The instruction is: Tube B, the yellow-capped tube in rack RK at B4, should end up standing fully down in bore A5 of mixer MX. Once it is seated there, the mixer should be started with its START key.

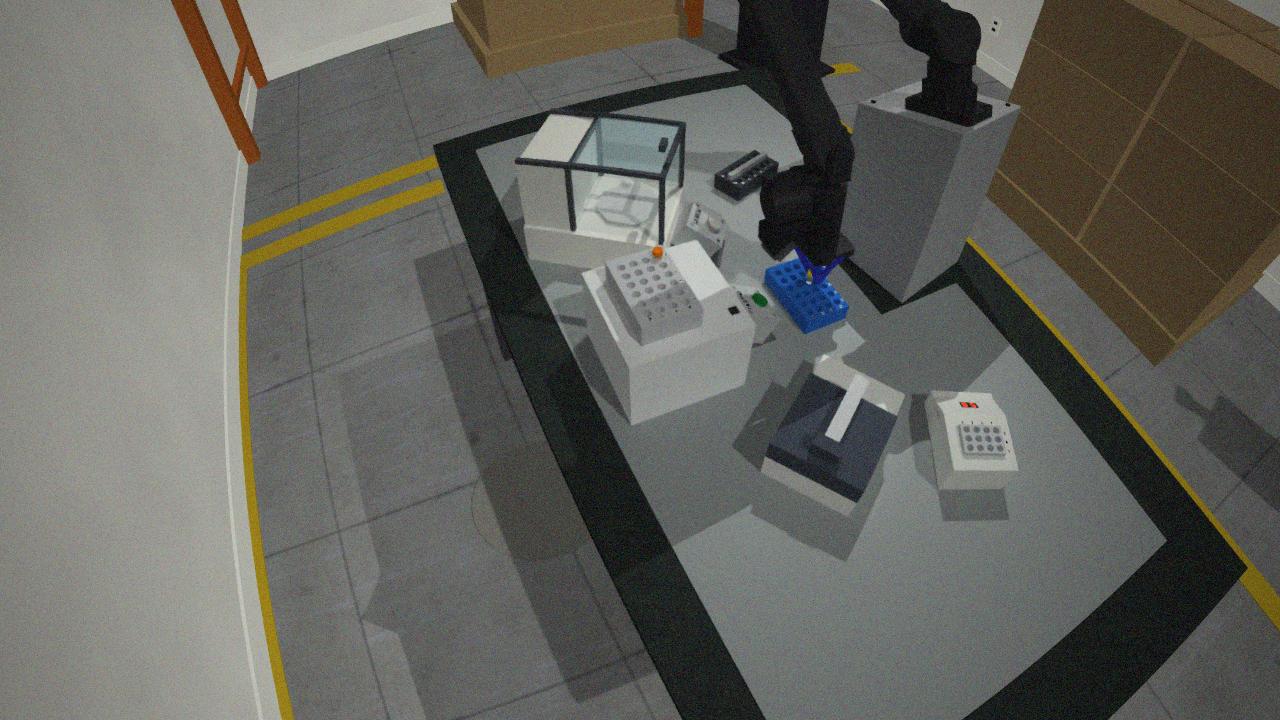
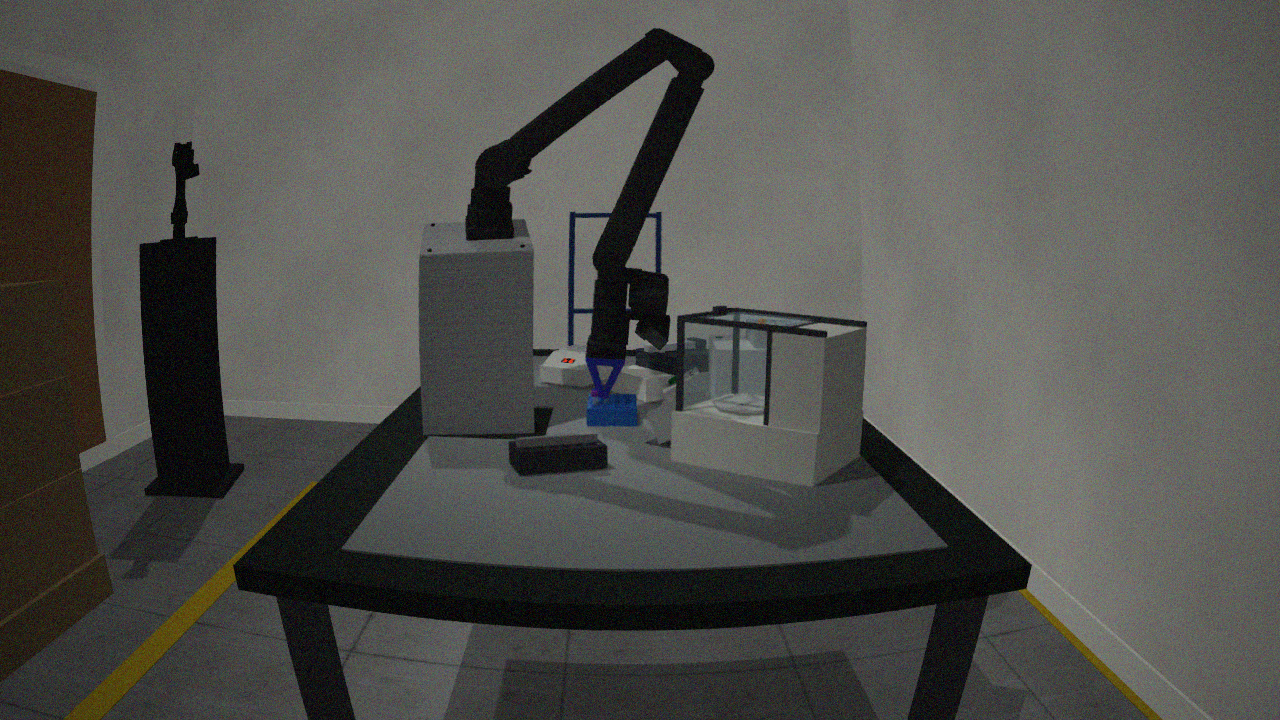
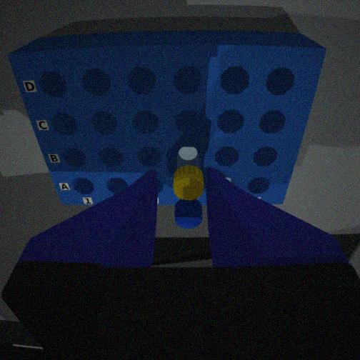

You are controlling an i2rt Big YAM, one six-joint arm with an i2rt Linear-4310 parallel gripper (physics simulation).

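Places are measured from the arm's base along level axes (x back, y down, z right), in centimetres.
Pixels of known places: gripper, fingertip midpoint: (image 1: 814, 277) (image 2: 602, 396); arm's base at its link origin: (image 1: 948, 111) (image 2: 488, 230).
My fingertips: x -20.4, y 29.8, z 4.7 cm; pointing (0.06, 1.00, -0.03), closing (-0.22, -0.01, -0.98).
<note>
Ahead of a thing's pixels: the offset from my fingertips to its top centre. "spot": to the spot under its first point.
The blue rack RK @(dx -1.7, dy +1.0, dz -0.3 cm) (image 1: 810, 302) (image 2: 613, 412) (image 3: 250, 103) stands on the table beside the arm's pedestal. My gripper (image 1: 817, 270) (image 2: 603, 390) (image 3: 184, 172) hangs just over the rack's near rows with its blue fingers pointing down. It is shut on the yellow-capped tube B (image 3: 188, 183). The tube's pale lower tip shows over the row B bores. The mixer, a white box with a grey block of bores @(spot: dx -31.4, dy -13.0, dz +2.9 cm) (image 1: 652, 295), stands left of the rack. An orange-capped tube @(dx -26.5, dy -14.3, dz +8.2 cm) (image 1: 657, 252) sits at the block's far corner. A small dark key @(spot: dx -22.4, dy -9.6, dz -3.0 cm) (image 1: 732, 309) is on the mixer's top.
A glass-walled enclosure @(dx -16.3, dy -18.2, dz +28.6 cm) (image 1: 626, 170) (image 2: 769, 385) stands behind the mixer. A dark flat device @(dx -17.7, dy -6.2, dz -22.3 cm) (image 1: 832, 435) and a small white unit with a red display @(dx -1.8, dy -3.0, dz -36.7 cm) (image 1: 975, 439) lie nearer. A black tray @(dx +12.4, dy -0.8, dz +29.3 cm) (image 1: 745, 172) (image 2: 556, 453) and the grey pedestal (image 1: 913, 187) (image 2: 475, 330) flank the rack.
</note>
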